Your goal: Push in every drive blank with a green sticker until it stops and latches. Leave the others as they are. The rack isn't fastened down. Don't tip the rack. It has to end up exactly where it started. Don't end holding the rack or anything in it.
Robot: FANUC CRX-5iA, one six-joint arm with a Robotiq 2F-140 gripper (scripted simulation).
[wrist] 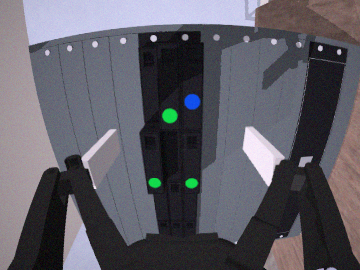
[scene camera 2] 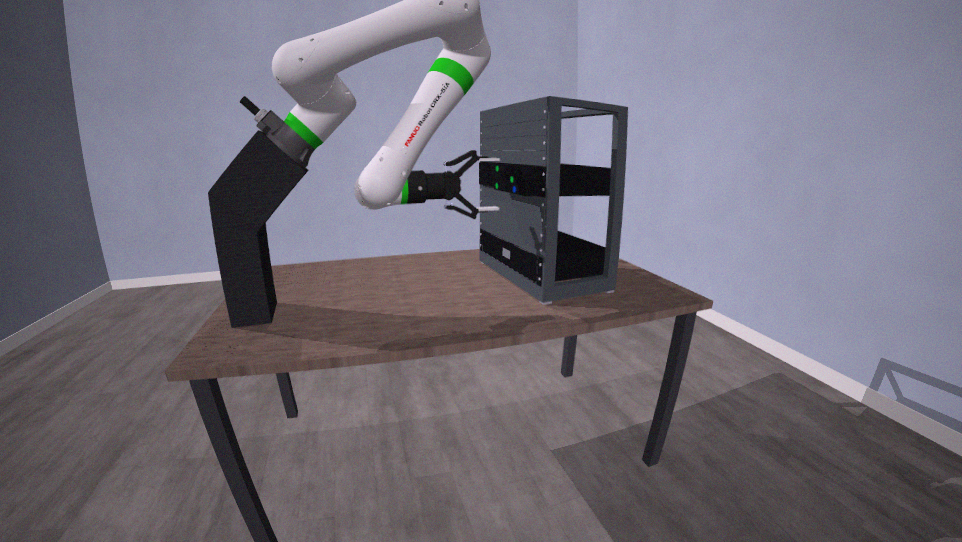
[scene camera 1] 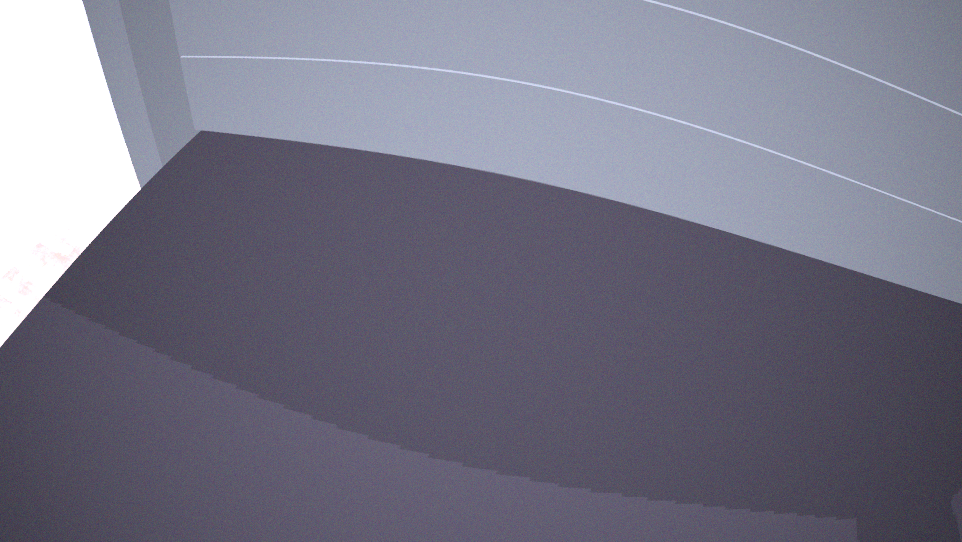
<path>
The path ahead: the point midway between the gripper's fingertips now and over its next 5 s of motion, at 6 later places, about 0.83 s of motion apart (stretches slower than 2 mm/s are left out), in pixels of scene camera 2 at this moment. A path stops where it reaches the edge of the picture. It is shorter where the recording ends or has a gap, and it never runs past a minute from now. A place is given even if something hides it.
My gripper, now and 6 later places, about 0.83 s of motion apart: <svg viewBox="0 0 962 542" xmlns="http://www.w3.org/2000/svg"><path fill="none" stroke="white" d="M497 184L503 184L489 187L501 186L504 186L508 186L510 186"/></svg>
</path>
